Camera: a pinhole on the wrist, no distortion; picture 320 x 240 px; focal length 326.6 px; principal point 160.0 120.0 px. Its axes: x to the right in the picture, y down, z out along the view. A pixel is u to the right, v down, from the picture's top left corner.
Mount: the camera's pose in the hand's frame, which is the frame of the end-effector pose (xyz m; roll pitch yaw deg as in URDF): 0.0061 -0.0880 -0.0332 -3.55 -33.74 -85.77
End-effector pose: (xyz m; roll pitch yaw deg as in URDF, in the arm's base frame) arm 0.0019 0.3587 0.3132 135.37 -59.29 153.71
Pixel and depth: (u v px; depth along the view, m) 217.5 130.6 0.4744
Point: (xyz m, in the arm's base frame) -0.0189 0.7728 0.2356
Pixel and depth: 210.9 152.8 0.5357
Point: -0.0180 0.8390 0.2647
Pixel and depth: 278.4 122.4 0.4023
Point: -0.0876 0.7141 0.2027
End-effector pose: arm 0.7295 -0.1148 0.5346 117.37 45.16 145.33
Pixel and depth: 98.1 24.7 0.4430
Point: 0.9688 0.1626 0.6633
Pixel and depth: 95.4 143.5 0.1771
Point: 0.7798 -0.0259 0.5150
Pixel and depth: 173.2 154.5 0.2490
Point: 0.8336 0.0294 0.4772
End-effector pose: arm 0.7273 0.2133 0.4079 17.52 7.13 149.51
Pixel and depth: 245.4 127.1 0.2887
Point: 0.7148 0.2956 0.6429
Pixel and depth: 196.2 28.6 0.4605
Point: 0.7780 0.1833 0.8211
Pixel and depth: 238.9 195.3 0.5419
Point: 0.5665 0.3545 0.8791
